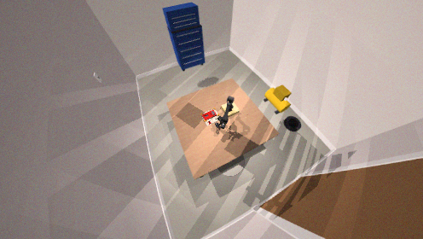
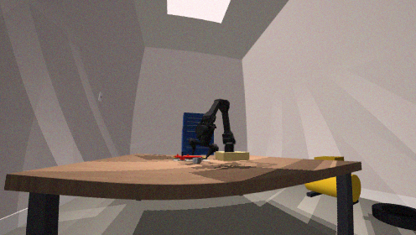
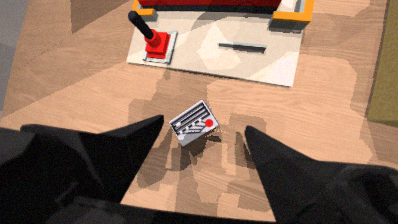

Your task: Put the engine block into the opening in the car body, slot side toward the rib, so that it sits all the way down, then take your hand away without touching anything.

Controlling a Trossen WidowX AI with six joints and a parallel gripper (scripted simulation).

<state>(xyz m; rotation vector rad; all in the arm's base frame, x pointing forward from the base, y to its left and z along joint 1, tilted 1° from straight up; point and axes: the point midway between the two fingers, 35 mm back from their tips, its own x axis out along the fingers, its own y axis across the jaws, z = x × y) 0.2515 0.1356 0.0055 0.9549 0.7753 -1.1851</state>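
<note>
Right now the grey engine block is 20 mm ahead of my gripper tip and 20 mm below it. Also, from my gripper tip: grey base plate (40 mm ahead, 190 mm to the right, 20 mm below).
</note>
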